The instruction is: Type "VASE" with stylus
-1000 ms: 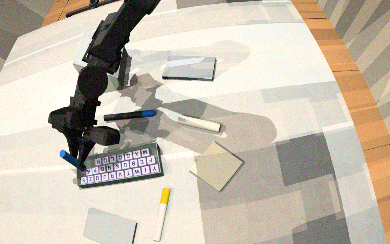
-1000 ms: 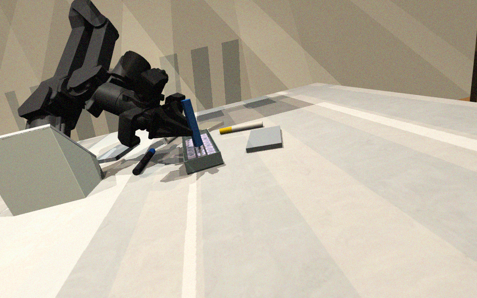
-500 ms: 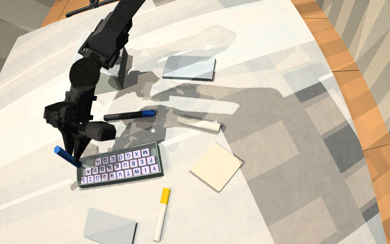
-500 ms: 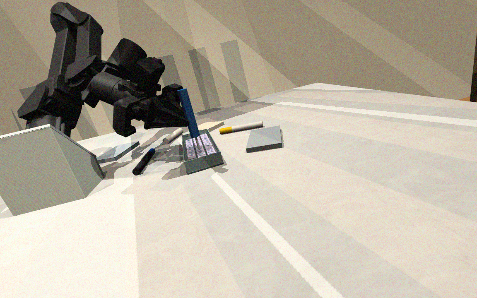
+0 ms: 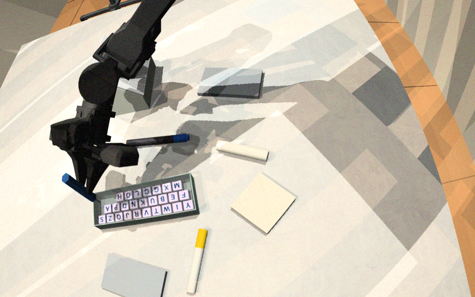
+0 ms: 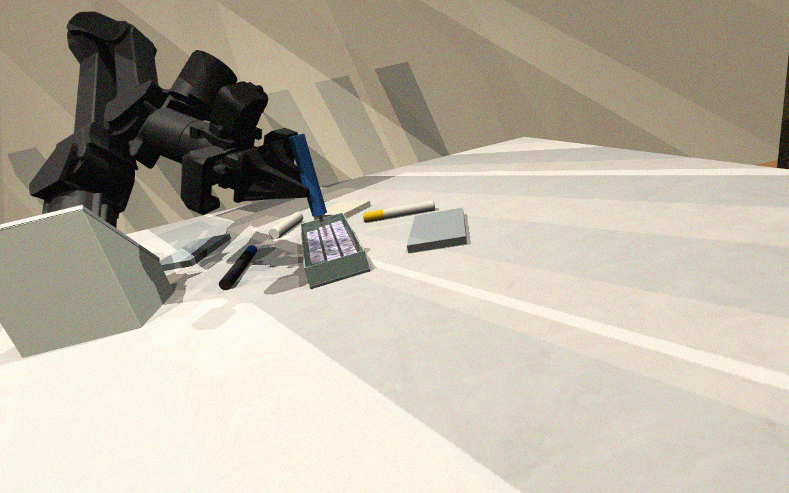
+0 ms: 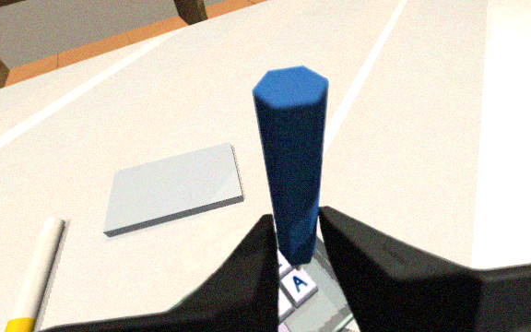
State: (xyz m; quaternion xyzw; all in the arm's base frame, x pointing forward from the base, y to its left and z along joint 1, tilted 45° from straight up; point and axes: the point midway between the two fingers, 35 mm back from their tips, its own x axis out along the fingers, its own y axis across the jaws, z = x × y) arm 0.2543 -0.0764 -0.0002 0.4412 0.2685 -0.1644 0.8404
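Right now the yellow-capped marker is 17 cm to the left of my gripper tip, 12 cm ahead of it and 10 cm below it. From my gripper tip the other things lie so: blue-capped black marker 15 cm to the left, 12 cm behind, 10 cm below; then stylus 2 cm below; then grey pad 15 cm ahead, 10 cm below, 3 cm to the left.
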